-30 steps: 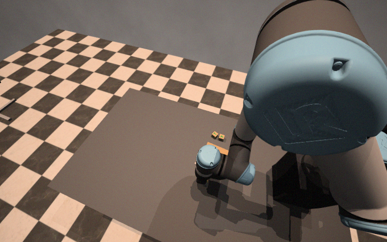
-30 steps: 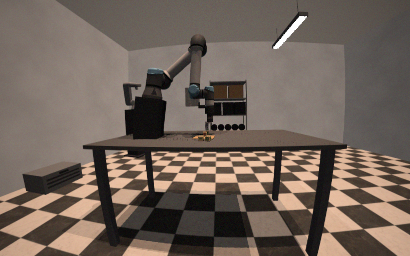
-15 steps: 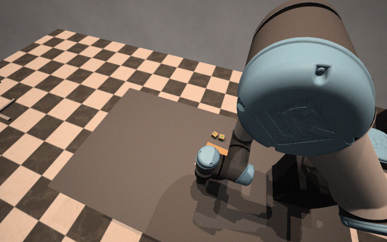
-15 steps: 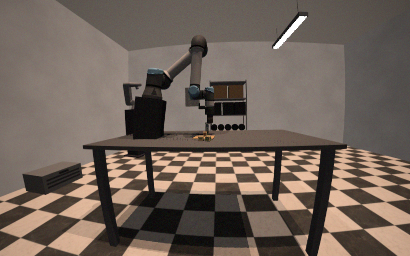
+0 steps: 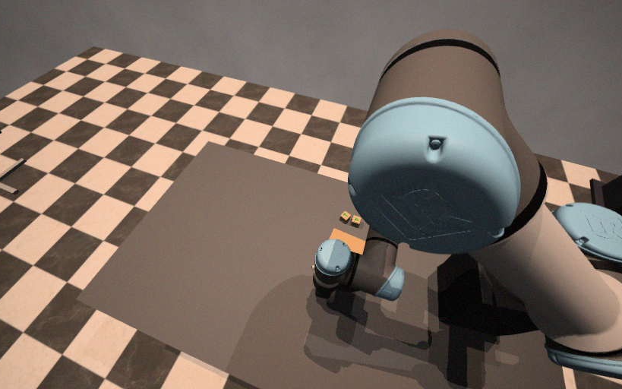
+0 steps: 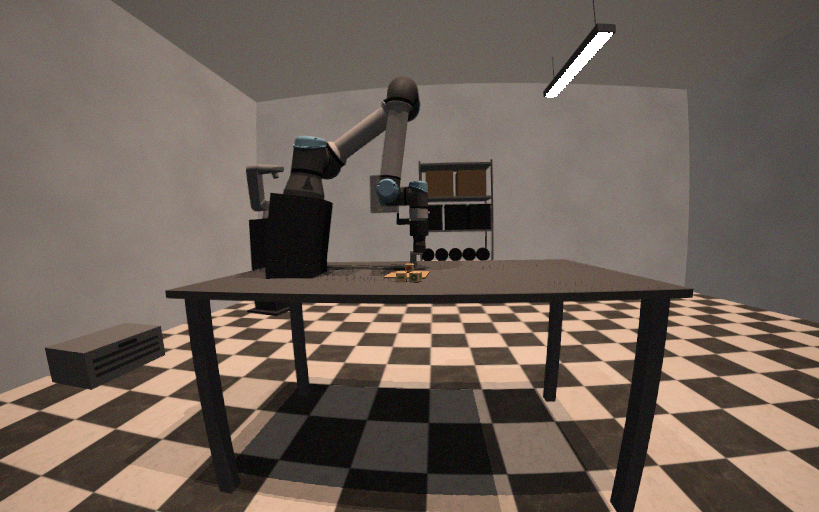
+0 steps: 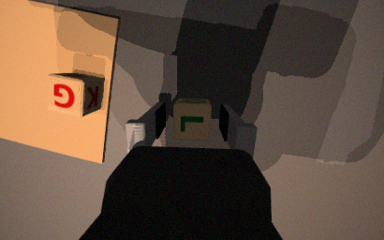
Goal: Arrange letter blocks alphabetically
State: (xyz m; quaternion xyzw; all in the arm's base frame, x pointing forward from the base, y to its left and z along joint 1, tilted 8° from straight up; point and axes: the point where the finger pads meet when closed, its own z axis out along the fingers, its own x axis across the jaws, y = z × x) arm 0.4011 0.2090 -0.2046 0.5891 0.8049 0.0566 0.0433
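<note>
The orange mat is 150 mm to the right of my hand, 20 mm below it and 20 mm ahead of it.
</note>
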